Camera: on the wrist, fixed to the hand. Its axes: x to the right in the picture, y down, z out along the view.
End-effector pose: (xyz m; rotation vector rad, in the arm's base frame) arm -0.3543 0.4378 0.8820 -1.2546 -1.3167 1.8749
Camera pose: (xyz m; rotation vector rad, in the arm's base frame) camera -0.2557 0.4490 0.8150 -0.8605 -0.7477 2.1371
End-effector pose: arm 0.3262 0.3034 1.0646 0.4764 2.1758 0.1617
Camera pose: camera 0.2695 0.3662 1.1493 0.7766 2.0899 -0.4811
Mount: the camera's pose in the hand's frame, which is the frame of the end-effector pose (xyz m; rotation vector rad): -0.0076 0.0658 -0.0998 0.5633 -0.1152 0.0001
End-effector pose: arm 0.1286 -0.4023 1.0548 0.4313 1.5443 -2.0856
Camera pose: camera 0.1679 -0.3207 0.9764 0.4917 0.8725 -2.4819
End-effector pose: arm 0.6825 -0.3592 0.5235 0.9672 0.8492 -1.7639
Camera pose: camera 0.7704 -0.2929 0.4763 1.2012 0.2733 -2.0844
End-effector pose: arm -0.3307 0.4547 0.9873 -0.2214 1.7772 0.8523
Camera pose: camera -0.4381 0.4364 1.0370 0.1927 1.8318 0.3299
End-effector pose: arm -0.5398 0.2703 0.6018 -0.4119 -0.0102 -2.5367
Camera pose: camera -0.5274 0.2096 0.4993 -0.3243 -0.7457 -2.3694
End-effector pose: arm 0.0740 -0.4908 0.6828 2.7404 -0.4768 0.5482
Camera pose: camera 0.0113 -0.5125 0.7825 -2.8189 0.3345 -0.5094
